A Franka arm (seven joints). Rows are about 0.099 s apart.
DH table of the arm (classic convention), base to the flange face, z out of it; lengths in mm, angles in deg. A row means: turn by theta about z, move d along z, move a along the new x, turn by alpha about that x. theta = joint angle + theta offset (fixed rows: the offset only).
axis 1: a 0, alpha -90, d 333, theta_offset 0
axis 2: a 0, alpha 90, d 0, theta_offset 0
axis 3: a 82.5, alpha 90, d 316, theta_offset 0
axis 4: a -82.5, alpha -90, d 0, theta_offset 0
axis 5: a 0, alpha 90, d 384, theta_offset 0
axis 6: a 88, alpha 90, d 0, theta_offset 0
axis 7: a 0, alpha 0, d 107, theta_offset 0
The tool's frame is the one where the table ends.
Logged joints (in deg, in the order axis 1, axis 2, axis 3, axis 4, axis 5, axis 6, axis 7), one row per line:
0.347 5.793 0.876 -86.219 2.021 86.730 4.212
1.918 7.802 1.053 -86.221 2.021 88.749 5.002
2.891 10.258 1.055 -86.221 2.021 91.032 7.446
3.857 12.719 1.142 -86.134 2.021 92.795 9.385
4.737 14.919 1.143 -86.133 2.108 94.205 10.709
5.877 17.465 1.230 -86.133 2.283 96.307 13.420
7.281 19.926 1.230 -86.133 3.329 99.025 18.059
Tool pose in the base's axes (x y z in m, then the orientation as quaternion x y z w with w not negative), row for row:
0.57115 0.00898 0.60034 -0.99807 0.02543 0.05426 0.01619
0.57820 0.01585 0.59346 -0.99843 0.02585 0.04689 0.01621
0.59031 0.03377 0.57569 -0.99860 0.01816 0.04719 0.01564
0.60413 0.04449 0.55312 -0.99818 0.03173 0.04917 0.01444
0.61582 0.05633 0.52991 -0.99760 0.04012 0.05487 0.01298
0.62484 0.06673 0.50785 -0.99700 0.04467 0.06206 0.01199
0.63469 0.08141 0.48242 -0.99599 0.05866 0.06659 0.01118
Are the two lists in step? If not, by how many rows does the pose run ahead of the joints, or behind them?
The pose runs 1 row behind the joints: the pose in row i belongs to the joints in row i - 1.
